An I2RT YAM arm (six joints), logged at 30 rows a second.
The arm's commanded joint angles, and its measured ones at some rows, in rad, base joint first. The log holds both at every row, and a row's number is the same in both.
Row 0, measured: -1.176, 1.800, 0.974, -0.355, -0.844, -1.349
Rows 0 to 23, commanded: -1.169, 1.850, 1.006, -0.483, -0.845, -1.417; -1.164, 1.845, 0.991, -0.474, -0.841, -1.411; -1.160, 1.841, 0.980, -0.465, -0.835, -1.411; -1.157, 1.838, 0.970, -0.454, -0.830, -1.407; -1.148, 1.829, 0.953, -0.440, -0.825, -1.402; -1.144, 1.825, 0.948, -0.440, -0.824, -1.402; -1.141, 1.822, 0.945, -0.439, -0.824, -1.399; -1.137, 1.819, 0.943, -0.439, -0.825, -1.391; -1.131, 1.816, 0.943, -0.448, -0.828, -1.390; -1.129, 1.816, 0.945, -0.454, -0.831, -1.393; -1.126, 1.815, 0.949, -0.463, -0.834, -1.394; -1.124, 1.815, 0.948, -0.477, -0.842, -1.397; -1.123, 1.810, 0.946, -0.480, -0.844, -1.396; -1.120, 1.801, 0.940, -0.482, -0.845, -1.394; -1.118, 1.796, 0.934, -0.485, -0.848, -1.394; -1.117, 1.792, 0.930, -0.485, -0.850, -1.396; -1.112, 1.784, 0.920, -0.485, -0.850, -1.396; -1.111, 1.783, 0.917, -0.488, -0.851, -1.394; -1.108, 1.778, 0.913, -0.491, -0.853, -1.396; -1.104, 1.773, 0.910, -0.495, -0.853, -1.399; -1.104, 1.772, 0.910, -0.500, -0.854, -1.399; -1.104, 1.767, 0.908, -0.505, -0.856, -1.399; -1.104, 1.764, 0.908, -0.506, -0.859, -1.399; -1.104, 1.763, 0.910, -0.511, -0.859, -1.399
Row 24, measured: -1.111, 1.777, 0.935, -0.409, -0.874, -1.359
